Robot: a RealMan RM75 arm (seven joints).
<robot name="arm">
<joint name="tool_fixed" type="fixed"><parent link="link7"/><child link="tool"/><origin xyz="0 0 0" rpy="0 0 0"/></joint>
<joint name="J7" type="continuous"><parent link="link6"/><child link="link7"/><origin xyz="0 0 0.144" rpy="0 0 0"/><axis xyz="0 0 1"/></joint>
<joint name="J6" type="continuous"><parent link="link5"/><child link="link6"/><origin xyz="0 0 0" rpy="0 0 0"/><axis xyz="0 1 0"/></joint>
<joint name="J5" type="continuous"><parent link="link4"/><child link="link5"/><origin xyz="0 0 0.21" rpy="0 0 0"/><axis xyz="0 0 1"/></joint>
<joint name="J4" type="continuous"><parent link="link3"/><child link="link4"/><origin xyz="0 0 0" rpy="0 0 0"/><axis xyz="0 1 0"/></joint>
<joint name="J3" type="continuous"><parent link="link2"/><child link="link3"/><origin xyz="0 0 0.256" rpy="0 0 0"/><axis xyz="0 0 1"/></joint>
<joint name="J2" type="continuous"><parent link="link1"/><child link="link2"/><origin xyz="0 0 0" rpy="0 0 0"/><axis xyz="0 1 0"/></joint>
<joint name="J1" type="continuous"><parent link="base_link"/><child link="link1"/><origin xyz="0 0 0.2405" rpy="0 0 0"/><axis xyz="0 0 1"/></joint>
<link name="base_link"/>
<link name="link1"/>
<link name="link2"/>
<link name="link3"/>
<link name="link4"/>
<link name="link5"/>
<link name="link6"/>
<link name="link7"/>
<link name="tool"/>
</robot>
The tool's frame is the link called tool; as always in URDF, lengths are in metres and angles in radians. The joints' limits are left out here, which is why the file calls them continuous.
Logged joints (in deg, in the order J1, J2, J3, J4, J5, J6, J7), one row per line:
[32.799 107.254 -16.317 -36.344 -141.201 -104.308 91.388]
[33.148 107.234 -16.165 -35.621 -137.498 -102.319 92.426]
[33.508 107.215 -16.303 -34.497 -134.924 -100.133 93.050]
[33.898 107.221 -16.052 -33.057 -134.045 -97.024 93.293]
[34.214 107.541 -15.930 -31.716 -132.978 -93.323 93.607]
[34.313 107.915 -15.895 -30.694 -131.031 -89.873 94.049]
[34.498 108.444 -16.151 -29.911 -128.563 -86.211 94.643]
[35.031 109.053 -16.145 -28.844 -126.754 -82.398 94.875]
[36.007 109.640 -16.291 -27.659 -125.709 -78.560 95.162]
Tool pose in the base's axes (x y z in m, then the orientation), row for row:
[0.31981 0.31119 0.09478 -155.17 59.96 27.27]
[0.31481 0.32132 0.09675 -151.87 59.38 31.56]
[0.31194 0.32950 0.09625 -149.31 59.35 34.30]
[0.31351 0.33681 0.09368 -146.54 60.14 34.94]
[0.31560 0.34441 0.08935 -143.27 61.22 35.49]
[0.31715 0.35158 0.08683 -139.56 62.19 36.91]
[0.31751 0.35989 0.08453 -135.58 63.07 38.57]
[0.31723 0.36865 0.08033 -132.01 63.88 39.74]
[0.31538 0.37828 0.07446 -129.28 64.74 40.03]
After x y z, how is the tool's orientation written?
As a rotation vector, in degrees.
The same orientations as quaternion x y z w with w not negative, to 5 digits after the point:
[-0.91592 0.35393 0.16097 0.09956]
[-0.90765 0.35488 0.18862 0.12107]
[-0.90028 0.35786 0.20681 0.13664]
[-0.89254 0.36630 0.21281 0.15464]
[-0.88269 0.37718 0.21866 0.17543]
[-0.87033 0.38783 0.23018 0.19779]
[-0.85619 0.39829 0.24357 0.22133]
[-0.84290 0.40788 0.25375 0.24241]
[-0.83242 0.41685 0.25775 0.25862]

